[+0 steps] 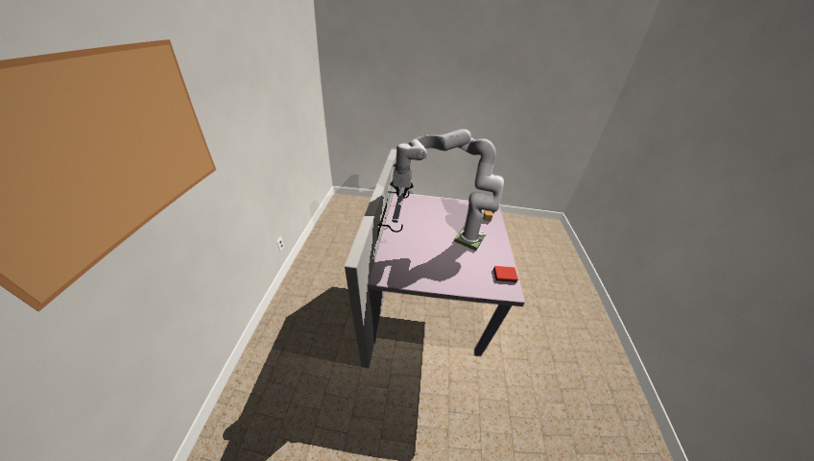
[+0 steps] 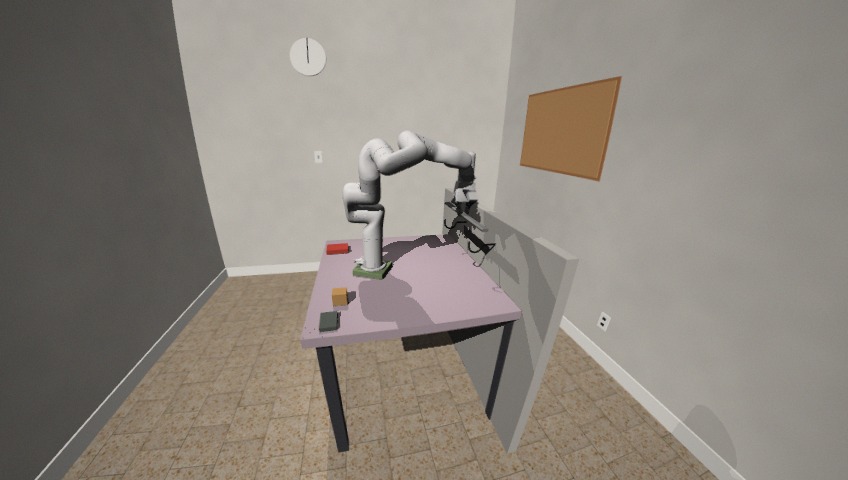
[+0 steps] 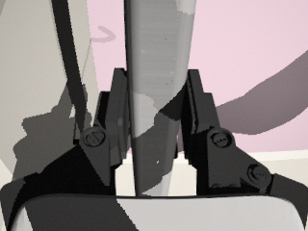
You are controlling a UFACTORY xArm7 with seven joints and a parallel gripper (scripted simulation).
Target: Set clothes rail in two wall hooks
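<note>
The grey clothes rail lies 10 mm below my hand. From my hand the other things lie so: grey wall panel 510 mm below, 130 mm ahead, 10 mm to the right; then orange cube 610 mm behind, 260 mm below, 210 mm to the right; then red block 620 mm behind, 320 mm to the left, 270 mm below.
</note>
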